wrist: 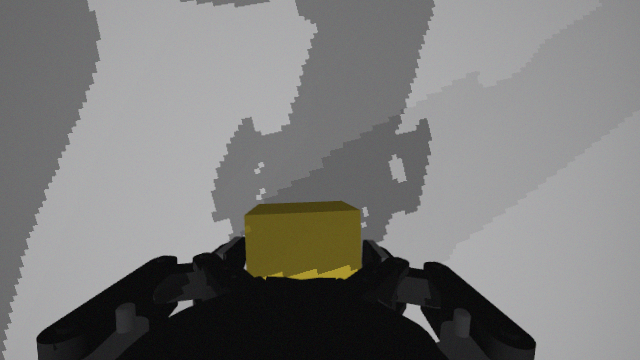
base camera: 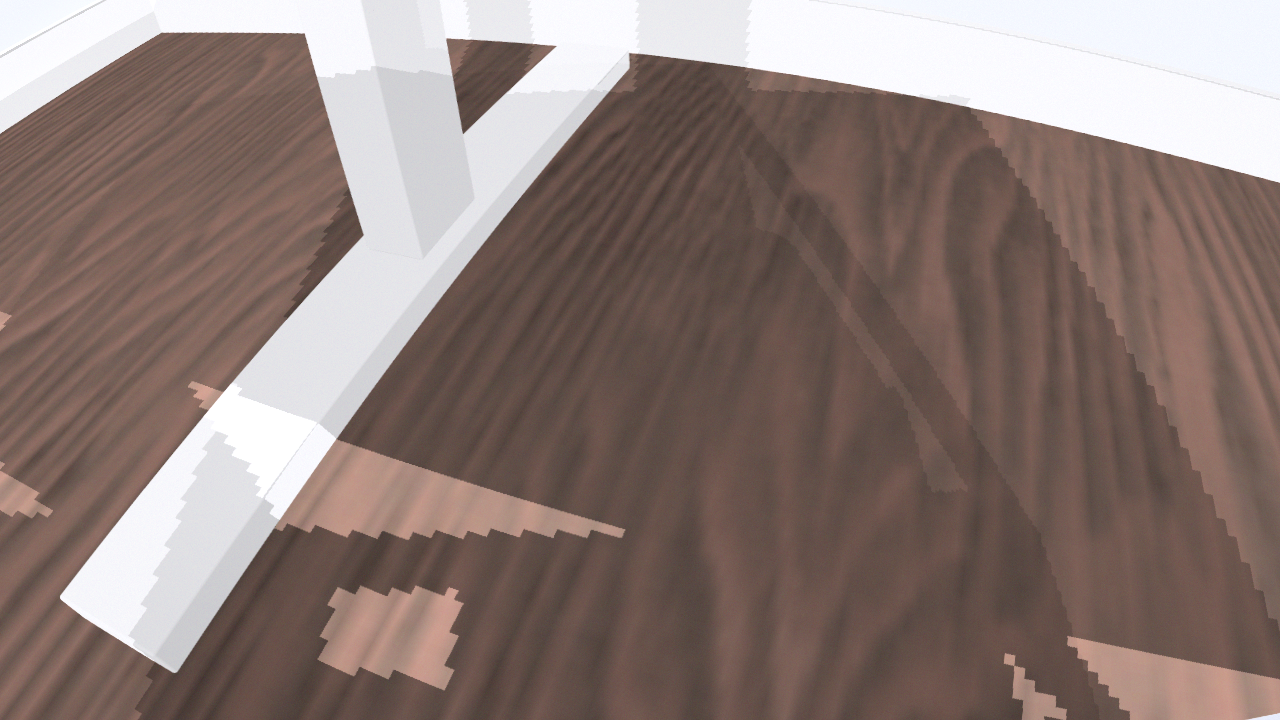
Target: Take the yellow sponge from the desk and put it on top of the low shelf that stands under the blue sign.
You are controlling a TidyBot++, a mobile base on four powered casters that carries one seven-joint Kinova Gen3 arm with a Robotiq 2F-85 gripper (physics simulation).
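Frame: origin at the arm's base, x left, y up, z ahead, level; centimetres.
Where they show: gripper, fingertip midpoint: (wrist: 304,251).
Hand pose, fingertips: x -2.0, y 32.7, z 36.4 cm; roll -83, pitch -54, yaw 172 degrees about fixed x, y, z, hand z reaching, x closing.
Note:
After its pixels a point has its place.
The yellow sponge (wrist: 303,242) {x -0.2, y 36.9, z 37.3 cm} lies on the pale grey desk top (wrist: 165,115) {x 11.6, y 32.4, z 33.7 cm} in the wrist view, at the lower middle. My gripper (wrist: 304,251) {x -2.0, y 32.7, z 36.4 cm} is open, with its black fingers on the left and right of the sponge. The fingertips are very close to the sponge's sides; whether they touch it I cannot tell. The near end of the sponge is hidden by the dark gripper body. The low shelf and the blue sign do not show in either view.
In the base camera view a white post (base camera: 393,143) {x 15.9, y -27.6, z 51.4 cm} rises from a long white foot bar (base camera: 304,349) on the brown wood floor (base camera: 716,358) {x -4.2, y -39.6, z 43.5 cm}, left of the middle. A white wall base (base camera: 1029,85) {x -39.9, y -35.8, z 77.6 cm} runs along the back. Shadows of the arm and gripper fall on the desk top.

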